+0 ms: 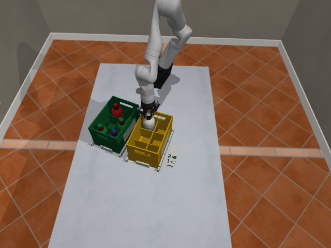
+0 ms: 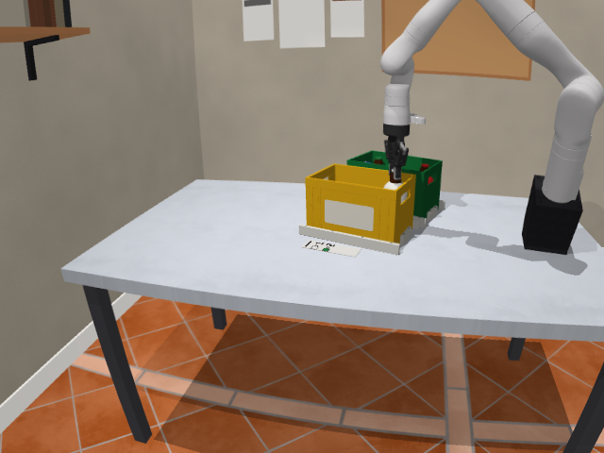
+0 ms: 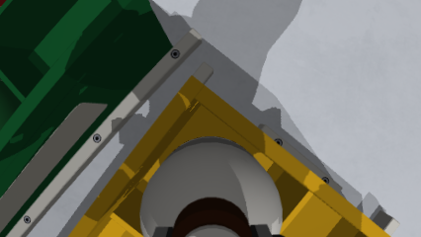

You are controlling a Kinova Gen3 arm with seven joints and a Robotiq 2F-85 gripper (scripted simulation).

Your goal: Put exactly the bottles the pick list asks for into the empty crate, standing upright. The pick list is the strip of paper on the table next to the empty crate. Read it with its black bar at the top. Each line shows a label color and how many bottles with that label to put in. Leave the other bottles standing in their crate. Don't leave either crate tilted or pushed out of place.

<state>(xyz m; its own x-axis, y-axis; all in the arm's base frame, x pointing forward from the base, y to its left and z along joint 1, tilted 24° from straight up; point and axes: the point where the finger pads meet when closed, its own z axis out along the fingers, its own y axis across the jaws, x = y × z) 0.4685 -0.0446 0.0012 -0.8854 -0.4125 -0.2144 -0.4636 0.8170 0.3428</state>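
Right now my hand is 7 cm above the white-label bottle. The rest, counted from my hand: green crate: 20 cm to the right, 11 cm below, 2 cm ahead; then blue-label bottle: 18 cm to the right, 12 cm ahead, 10 cm below; then yellow crate: 11 cm below, 9 cm ahead, 2 cm to the left.
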